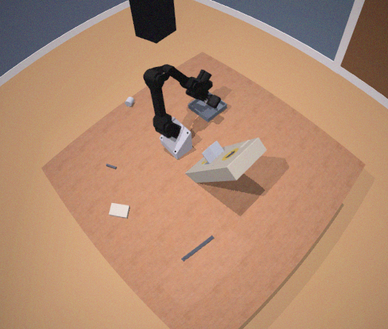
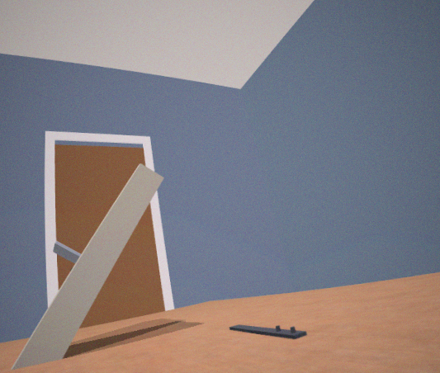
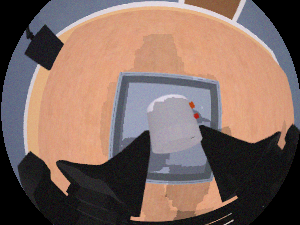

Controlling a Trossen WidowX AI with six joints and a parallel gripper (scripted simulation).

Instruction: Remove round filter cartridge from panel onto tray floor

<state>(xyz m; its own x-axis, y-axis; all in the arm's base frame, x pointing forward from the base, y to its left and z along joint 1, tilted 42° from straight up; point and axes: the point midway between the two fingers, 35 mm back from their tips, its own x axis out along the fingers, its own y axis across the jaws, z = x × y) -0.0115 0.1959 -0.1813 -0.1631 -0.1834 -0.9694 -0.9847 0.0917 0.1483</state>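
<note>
Right now my gripper tip is 50 mm above the blue-grey tray. The rest, counted from my gripper tip: round white filter cartridge: right at my gripper tip; then beige service panel: 330 mm to the right, 320 mm ahead, 110 mm above; then short dark bar: 590 mm to the right, 160 mm behind, 60 mm below.
</note>
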